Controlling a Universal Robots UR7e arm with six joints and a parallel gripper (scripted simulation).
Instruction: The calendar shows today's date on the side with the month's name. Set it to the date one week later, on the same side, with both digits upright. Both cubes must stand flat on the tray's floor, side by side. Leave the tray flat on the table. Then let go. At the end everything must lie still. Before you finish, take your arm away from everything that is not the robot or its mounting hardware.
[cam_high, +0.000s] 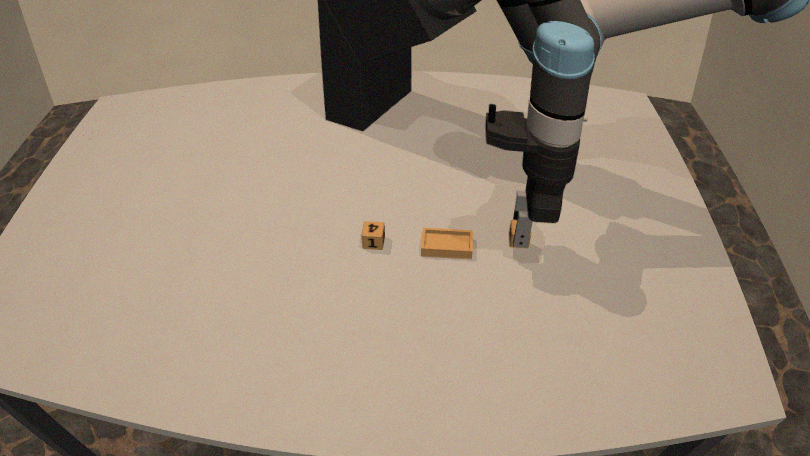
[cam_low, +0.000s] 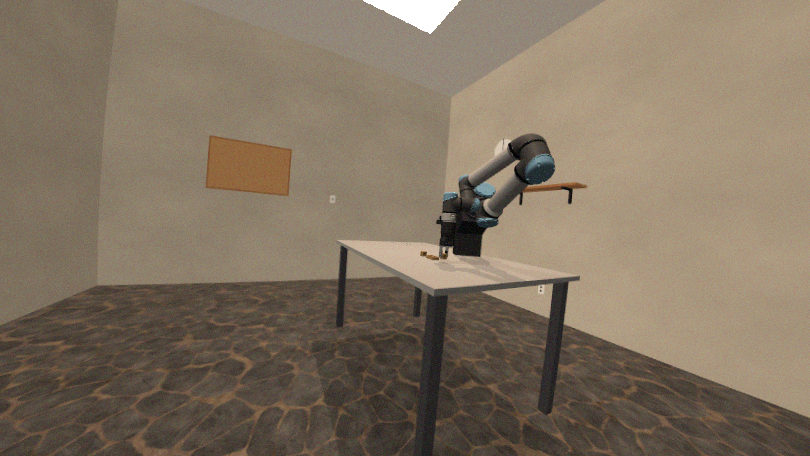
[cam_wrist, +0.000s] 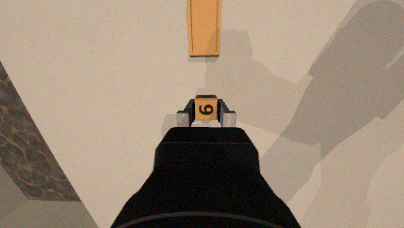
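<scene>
Now: the orange tray 100 mm to the right of my hand, 40 mm below it and 30 mm ahead of it. From my hand the other things lie so: cube: 10 mm below.
</scene>
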